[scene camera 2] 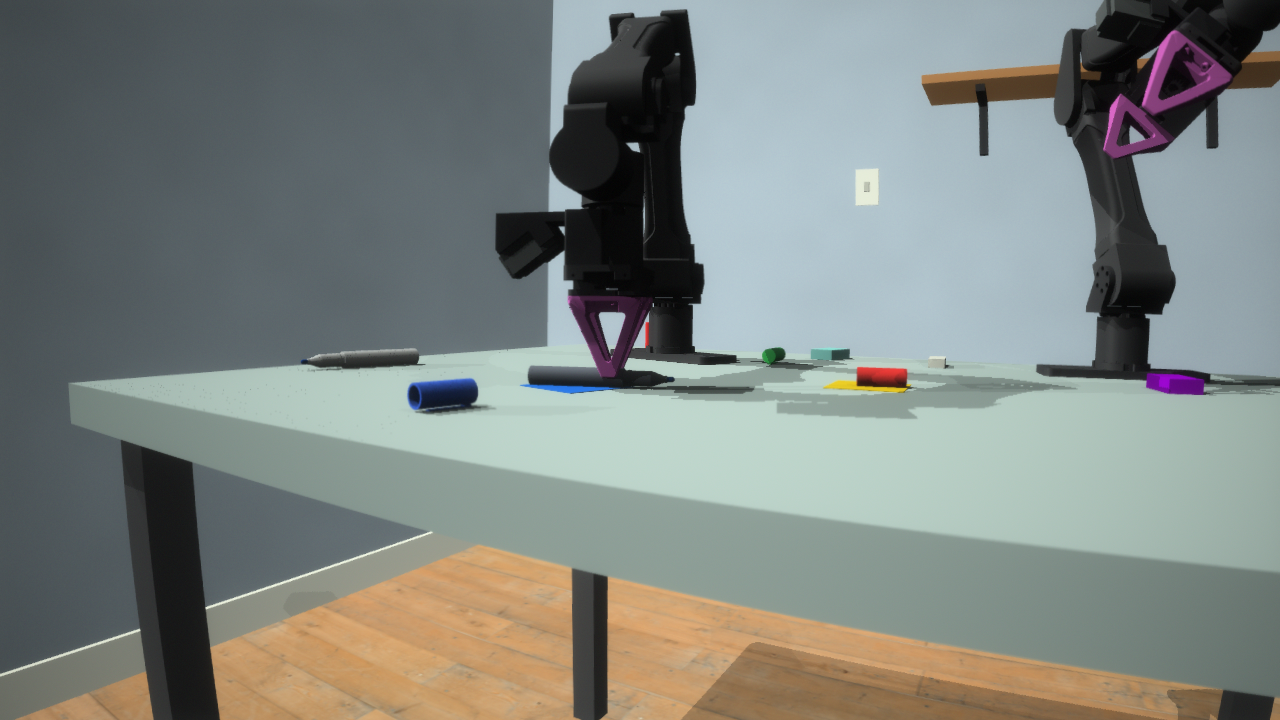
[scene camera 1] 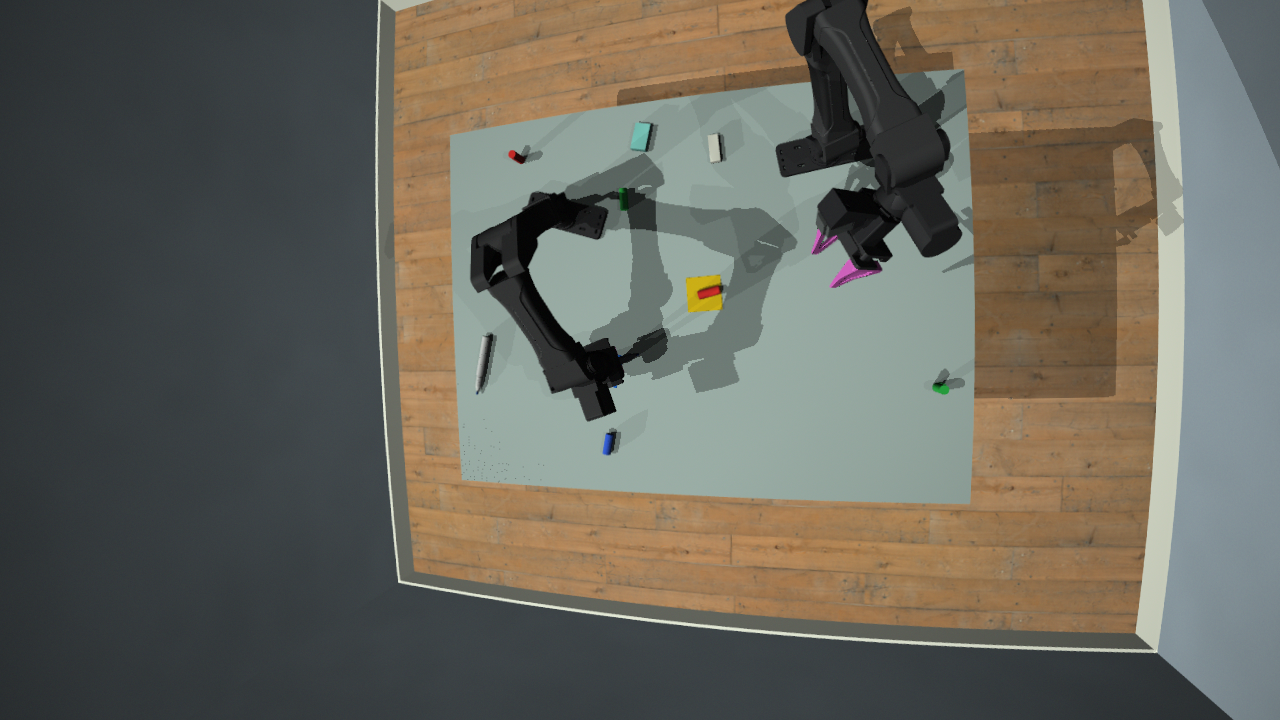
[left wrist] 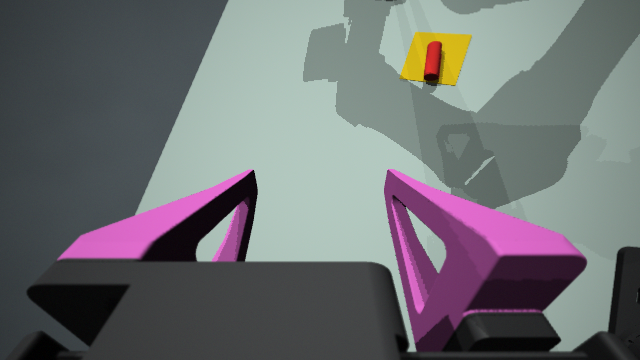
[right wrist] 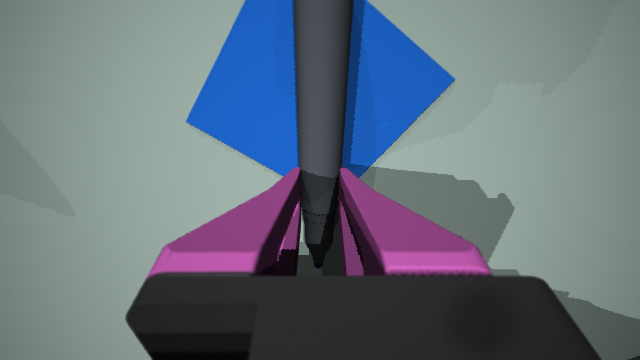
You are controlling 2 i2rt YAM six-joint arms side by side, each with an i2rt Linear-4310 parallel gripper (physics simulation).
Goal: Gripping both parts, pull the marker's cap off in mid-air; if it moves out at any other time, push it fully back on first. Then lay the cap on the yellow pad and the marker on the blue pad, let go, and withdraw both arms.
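Seen in the pictures: left gripper, fingertip midpoint: (scene camera 2: pixel 1127 133) (scene camera 1: pixel 823 270) (left wrist: pixel 320 179); right gripper, fingertip midpoint: (scene camera 2: pixel 611 376) (scene camera 1: pixel 615 362) (right wrist: pixel 320 179); left arm's base, origin of the base link: (scene camera 2: pixel 1120 377) (scene camera 1: pixel 825 151); right arm's base, origin of the base link: (scene camera 2: pixel 670 359) (scene camera 1: pixel 565 215).
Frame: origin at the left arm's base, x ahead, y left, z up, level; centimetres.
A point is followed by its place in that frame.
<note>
A dark grey marker (scene camera 2: pixel 559 375) @(x 37.7, y -57.9, z 1.0 cm) (right wrist: pixel 322 100) @(x 36.7, y -57.2, z 1.8 cm) lies with its bare, blue-ended tip showing, its body over the blue pad (scene camera 2: pixel 563 389) @(x 40.0, y -56.3, z 0.1 cm) (right wrist: pixel 240 100) @(x 39.7, y -56.0, z 0.1 cm). My right gripper (right wrist: pixel 320 179) @(x 36.0, y -53.4, z 1.0 cm) (scene camera 2: pixel 611 372) @(x 36.0, y -53.4, z 1.0 cm) points down and is shut on the marker near its tip end, at table height; the arm mostly hides this in scene camera 1. A red cap (scene camera 1: pixel 708 292) @(x 24.7, y -29.6, z 1.9 cm) (scene camera 2: pixel 881 377) @(x 25.5, y -29.6, z 1.0 cm) (left wrist: pixel 433 61) @(x 24.4, y -29.0, z 1.9 cm) lies on its side on the yellow pad (scene camera 1: pixel 693 305) @(x 26.6, y -33.6, z 0.1 cm) (scene camera 2: pixel 841 385) @(x 25.4, y -33.5, z 0.1 cm) (left wrist: pixel 459 55) @(x 21.4, y -31.1, z 0.1 cm). My left gripper (scene camera 1: pixel 823 269) @(x 26.8, y -7.7, z 23.9 cm) (left wrist: pixel 320 179) @(x 26.8, y -7.7, z 23.9 cm) is open and empty, raised above the table to the right of the yellow pad.
A blue hollow cap (scene camera 1: pixel 608 442) @(x 53.9, y -58.2, z 2.1 cm) (scene camera 2: pixel 443 394) @(x 55.3, y -58.0, z 1.2 cm) lies near the front edge. A light grey marker (scene camera 1: pixel 484 362) @(x 30.3, y -87.1, z 1.4 cm) (scene camera 2: pixel 380 358) @(x 29.4, y -86.6, z 1.0 cm) lies at the left. Teal (scene camera 1: pixel 640 136) @(x -13.0, y -38.1, z 1.5 cm), white (scene camera 1: pixel 714 147) @(x -6.2, y -22.6, z 1.2 cm) and purple (scene camera 2: pixel 1174 384) @(x 18.9, y -0.2, z 0.9 cm) blocks, green pieces (scene camera 1: pixel 622 198) @(x 0.0, y -44.7, z 2.1 cm) (scene camera 1: pixel 939 386) @(x 51.9, y 12.9, z 3.8 cm) and a red piece (scene camera 1: pixel 516 156) @(x -16.0, y -67.7, z 4.3 cm) lie around.
</note>
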